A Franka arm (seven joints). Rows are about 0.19 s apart.
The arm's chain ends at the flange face. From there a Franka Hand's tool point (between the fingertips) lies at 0.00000 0.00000 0.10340 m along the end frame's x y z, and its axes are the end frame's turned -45 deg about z.
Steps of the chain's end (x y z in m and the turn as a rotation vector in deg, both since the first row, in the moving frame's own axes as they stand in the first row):
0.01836, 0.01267, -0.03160, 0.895, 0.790, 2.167
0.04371, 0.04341, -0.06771, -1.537, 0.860, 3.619
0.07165, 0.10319, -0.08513, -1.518, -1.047, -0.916
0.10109, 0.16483, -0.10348, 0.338, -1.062, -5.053
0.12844, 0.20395, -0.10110, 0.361, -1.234, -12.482
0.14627, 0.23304, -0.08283, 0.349, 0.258, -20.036
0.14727, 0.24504, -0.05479, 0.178, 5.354, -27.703
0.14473, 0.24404, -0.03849, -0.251, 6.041, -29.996
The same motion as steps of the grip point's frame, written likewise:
0.00618, 0.02185, -0.03162, 0.074, 1.191, 2.167
-0.00075, 0.06463, -0.06776, -1.695, -0.479, 3.619
-0.02557, 0.12426, -0.08518, -0.333, -1.814, -0.916
-0.04607, 0.18629, -0.10350, 0.990, -0.512, -5.053
-0.05472, 0.23314, -0.10113, 1.128, -0.617, -12.482
-0.06062, 0.26796, -0.08283, 0.064, 0.429, -20.036
-0.06079, 0.28207, -0.05523, -3.660, 3.912, -27.703
-0.06113, 0.28067, -0.03905, -4.449, 4.094, -29.996

